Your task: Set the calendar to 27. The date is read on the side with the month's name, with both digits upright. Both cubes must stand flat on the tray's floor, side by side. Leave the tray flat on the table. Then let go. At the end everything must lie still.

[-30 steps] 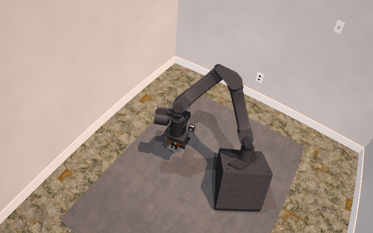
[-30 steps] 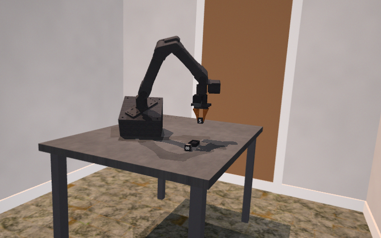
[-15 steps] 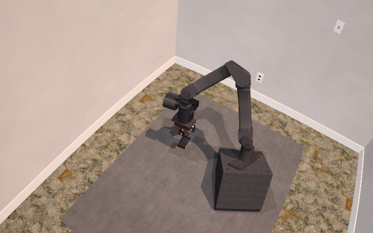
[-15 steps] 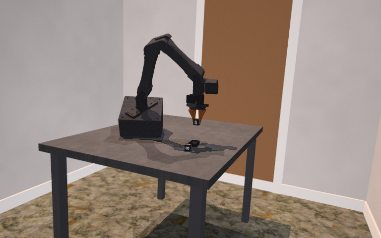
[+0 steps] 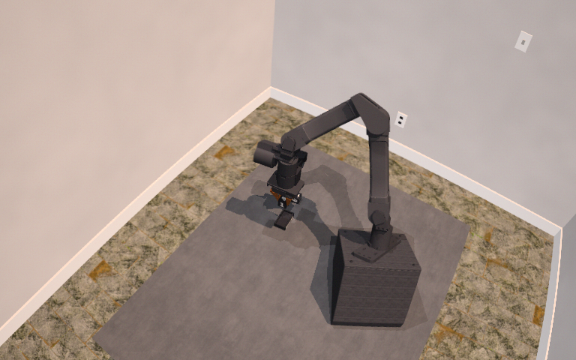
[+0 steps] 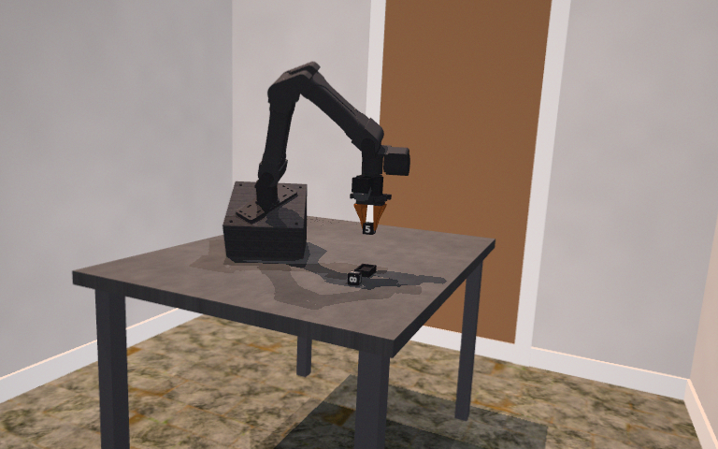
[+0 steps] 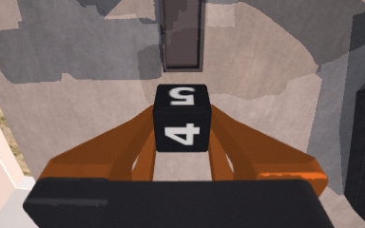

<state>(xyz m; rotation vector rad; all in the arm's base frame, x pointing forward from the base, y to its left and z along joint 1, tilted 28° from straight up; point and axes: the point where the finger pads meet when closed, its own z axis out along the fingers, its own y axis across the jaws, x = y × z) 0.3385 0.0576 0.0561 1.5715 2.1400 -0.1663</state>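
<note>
The black tray lies 12 cm below my hand and 2 cm to the right of it. Round my hand: black digit cube 12 cm to the right, 11 cm below, 3 cm ahead; black cube right at my hand.
</note>
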